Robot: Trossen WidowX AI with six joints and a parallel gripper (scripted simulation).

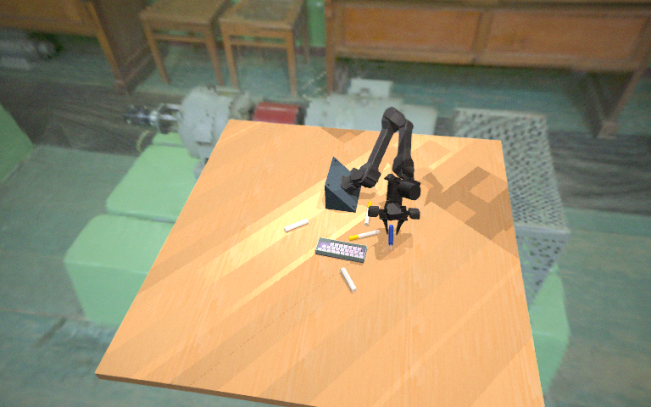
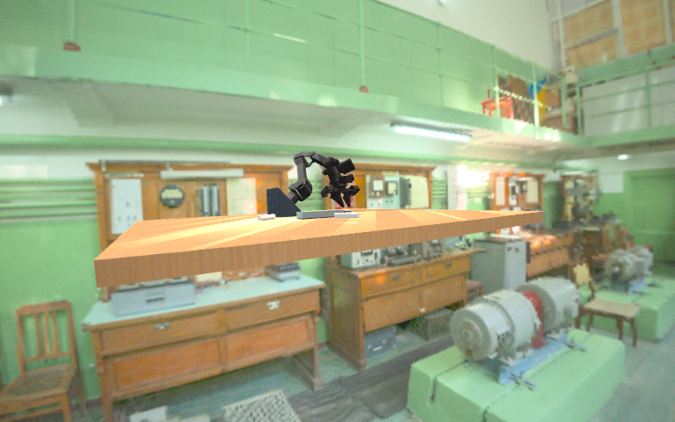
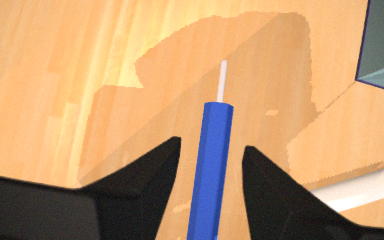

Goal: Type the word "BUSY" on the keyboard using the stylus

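Now: gripper tip 10 mm short of the blue stylus and 30 mm above it. Round my gripper tip: stylus tip: 50 mm ahead, 30 mm below.
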